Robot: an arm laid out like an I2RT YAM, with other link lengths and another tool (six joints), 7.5 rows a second.
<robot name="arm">
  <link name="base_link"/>
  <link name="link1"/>
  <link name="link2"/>
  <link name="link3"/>
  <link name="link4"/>
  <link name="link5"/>
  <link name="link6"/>
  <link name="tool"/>
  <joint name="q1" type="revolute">
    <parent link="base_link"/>
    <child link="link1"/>
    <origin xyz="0 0 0.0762"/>
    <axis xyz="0 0 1"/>
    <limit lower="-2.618" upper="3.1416"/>
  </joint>
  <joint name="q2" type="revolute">
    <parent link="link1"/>
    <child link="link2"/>
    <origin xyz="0.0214 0.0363 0.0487" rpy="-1.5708 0 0"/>
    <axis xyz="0 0 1"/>
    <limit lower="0" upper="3.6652"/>
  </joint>
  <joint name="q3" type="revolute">
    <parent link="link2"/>
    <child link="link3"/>
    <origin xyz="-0.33 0 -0.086" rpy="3.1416 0 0"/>
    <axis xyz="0 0 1"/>
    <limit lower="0" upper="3.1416"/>
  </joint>
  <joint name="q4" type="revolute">
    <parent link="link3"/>
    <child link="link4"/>
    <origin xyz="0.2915 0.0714 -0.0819"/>
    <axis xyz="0 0 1"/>
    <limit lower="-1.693" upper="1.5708"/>
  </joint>
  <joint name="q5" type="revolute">
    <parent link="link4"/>
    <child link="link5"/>
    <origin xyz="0.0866 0.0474 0.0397" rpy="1.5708 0 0"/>
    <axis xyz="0 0 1"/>
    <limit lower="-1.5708" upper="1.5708"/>
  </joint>
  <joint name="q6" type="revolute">
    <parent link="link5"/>
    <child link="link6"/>
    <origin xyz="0.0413 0 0.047" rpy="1.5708 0 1.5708"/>
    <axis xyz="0 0 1"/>
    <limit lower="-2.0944" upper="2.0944"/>
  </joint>
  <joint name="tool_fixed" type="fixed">
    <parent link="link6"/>
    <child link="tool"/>
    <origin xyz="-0.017 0.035 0.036" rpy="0.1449 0 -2.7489"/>
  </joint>
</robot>
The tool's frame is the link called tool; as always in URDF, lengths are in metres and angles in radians.
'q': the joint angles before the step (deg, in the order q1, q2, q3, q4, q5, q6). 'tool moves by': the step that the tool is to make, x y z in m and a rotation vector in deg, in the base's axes. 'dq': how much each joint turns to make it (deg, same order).
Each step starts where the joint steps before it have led.
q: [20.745 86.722 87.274 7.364 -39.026 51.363]
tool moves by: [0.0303 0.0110 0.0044 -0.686 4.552 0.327]
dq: [-0.101 6.176 8.426 -5.930 -0.323 1.299]
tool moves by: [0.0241 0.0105 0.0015 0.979 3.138 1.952]
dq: [-0.001 5.307 6.184 -1.648 -1.813 2.816]
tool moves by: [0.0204 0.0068 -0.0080 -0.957 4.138 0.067]
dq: [-0.113 4.029 4.704 -4.391 -0.164 0.750]
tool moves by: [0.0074 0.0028 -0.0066 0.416 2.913 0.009]
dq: [-0.013 1.260 0.565 -0.646 -0.045 1.879]
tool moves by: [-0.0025 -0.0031 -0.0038 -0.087 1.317 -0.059]
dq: [-0.248 -0.767 -1.408 -0.297 -0.203 0.494]
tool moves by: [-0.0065 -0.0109 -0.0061 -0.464 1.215 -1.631]
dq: [-0.883 -2.399 -3.621 -0.063 0.748 0.023]
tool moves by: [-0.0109 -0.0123 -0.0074 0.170 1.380 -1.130]
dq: [-0.961 -3.154 -4.972 1.100 0.125 0.817]
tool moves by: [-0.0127 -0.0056 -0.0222 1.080 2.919 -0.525]
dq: [-0.157 -3.331 -8.050 3.975 0.200 2.592]
